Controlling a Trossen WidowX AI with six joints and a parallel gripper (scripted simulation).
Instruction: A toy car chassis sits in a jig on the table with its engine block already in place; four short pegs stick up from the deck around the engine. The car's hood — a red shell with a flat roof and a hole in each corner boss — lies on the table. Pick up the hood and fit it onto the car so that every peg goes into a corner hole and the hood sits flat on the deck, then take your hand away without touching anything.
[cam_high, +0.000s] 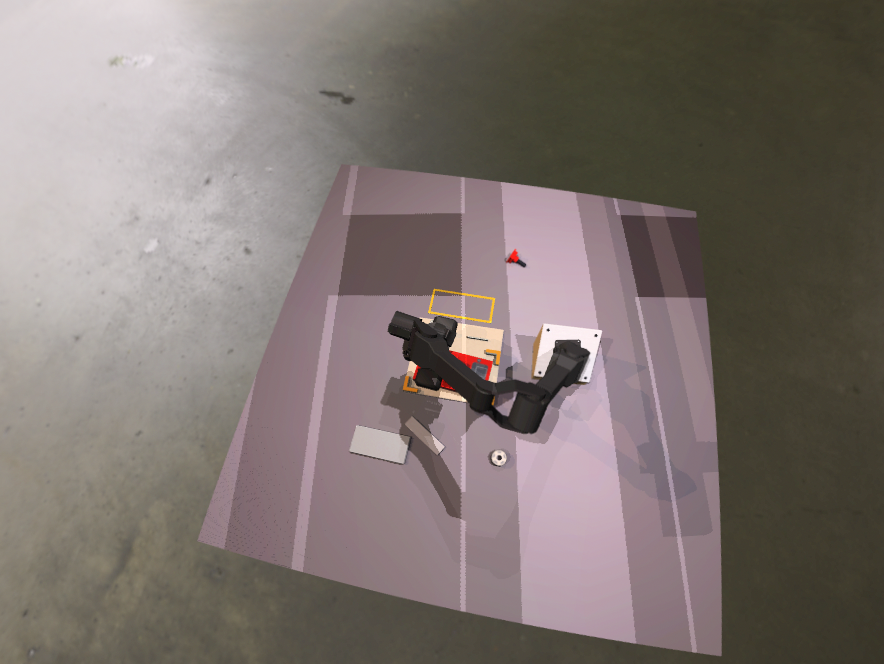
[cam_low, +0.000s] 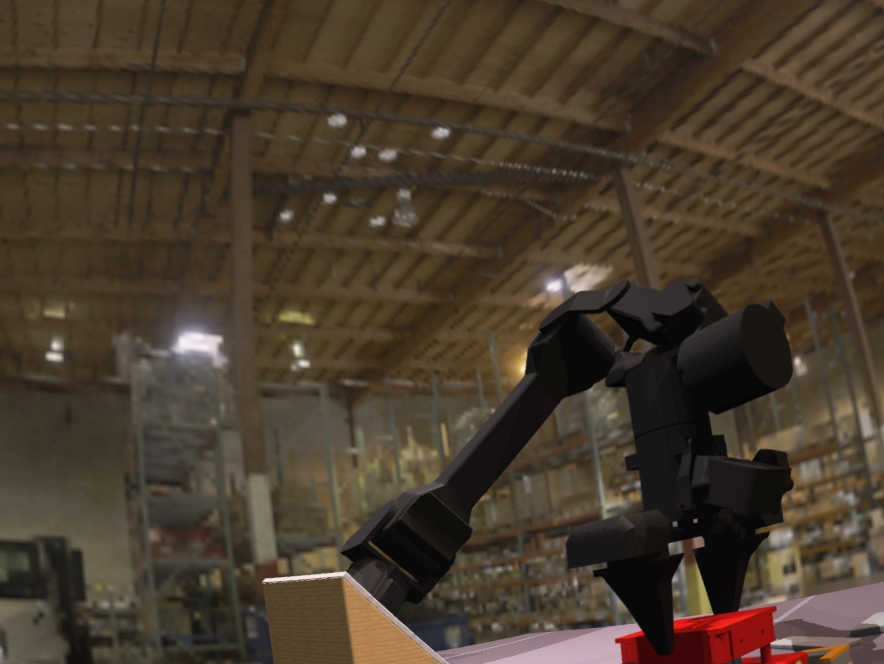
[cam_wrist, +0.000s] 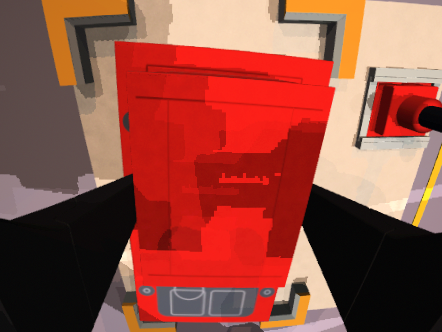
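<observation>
My gripper tip is 10 mm below the red hood. Round my gripper tip: grey plate: 210 mm to the left, 150 mm ahead, 50 mm below; then grey bar: 190 mm to the left, 50 mm below, 30 mm ahead.
</observation>
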